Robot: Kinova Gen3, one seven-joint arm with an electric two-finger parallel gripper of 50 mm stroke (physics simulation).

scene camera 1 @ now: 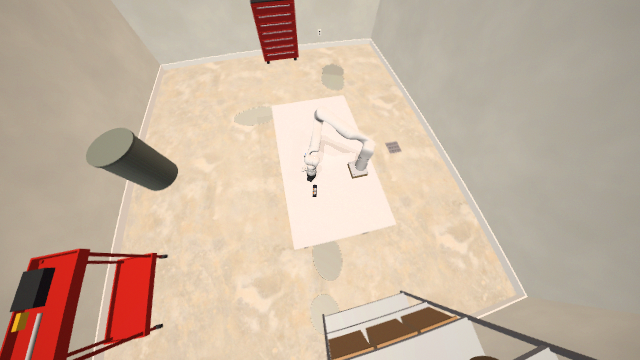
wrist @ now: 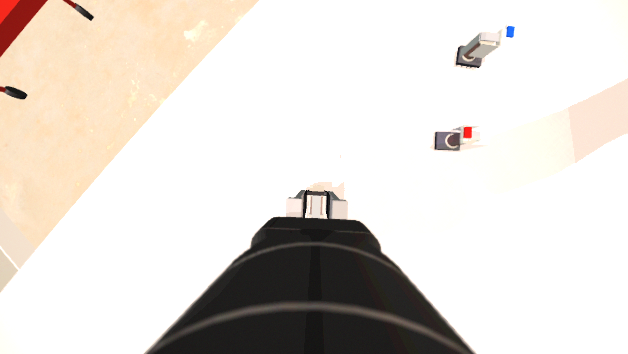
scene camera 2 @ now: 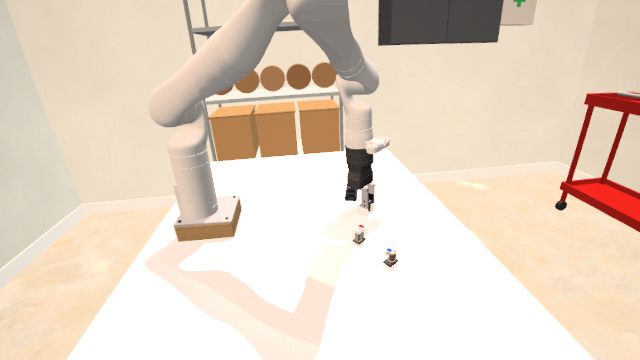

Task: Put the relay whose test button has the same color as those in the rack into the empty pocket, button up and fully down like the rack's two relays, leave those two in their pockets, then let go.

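Pixels of known places: gripper, between the fingertips: (scene camera 1: 309,179) (wrist: 316,200) (scene camera 2: 368,205); arm's base, origin of its link: (scene camera 1: 360,166) (scene camera 2: 201,210).
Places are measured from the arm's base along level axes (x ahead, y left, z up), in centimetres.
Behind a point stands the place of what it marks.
My gripper (scene camera 1: 310,179) @[x 46.4, y 4.0, z -3.9 cm] (scene camera 2: 368,204) @[x 46.4, y 4.0, z -3.9 cm] (wrist: 316,200) @[x 46.4, y 4.0, z -3.9 cm] points down low at the table and is shut on a pale-bodied relay (wrist: 316,206) @[x 46.1, y 4.3, z -2.3 cm] with a dark base edge. Its test button is hidden; whether it touches the table is unclear. The black rack (scene camera 1: 315,186) (scene camera 2: 351,195) @[x 42.4, y 9.9, z -3.2 cm] lies beside the gripper, towards the shelf; in scene camera 2 the gripper hides its upper part. In scene camera 1 small orange and pale spots show on it, too small to separate. A red-button relay (scene camera 2: 358,235) @[x 40.9, y -13.0, z -1.9 cm] (wrist: 448,140) @[x 42.1, y -10.3, z -2.3 cm] and a blue-button relay (scene camera 2: 390,258) @[x 46.3, y -21.7, z -2.2 cm] (wrist: 469,57) @[x 46.9, y -18.8, z -3.2 cm] stand upright on dark bases.
The white table (scene camera 1: 345,210) @[x 20.7, y 35.8, z -5.0 cm] (scene camera 2: 240,320) @[x 16.7, y -32.6, z -5.1 cm] (wrist: 225,125) @[x 60.7, y 6.4, z -5.1 cm] carries the arm's wooden base block (scene camera 2: 205,231) @[x 2.6, y -6.4, z -2.6 cm]. The two standing relays are on the side of the gripper nearer scene camera 2. A red cart (scene camera 1: 132,297) (scene camera 2: 590,145) and a shelf unit stand off the table.
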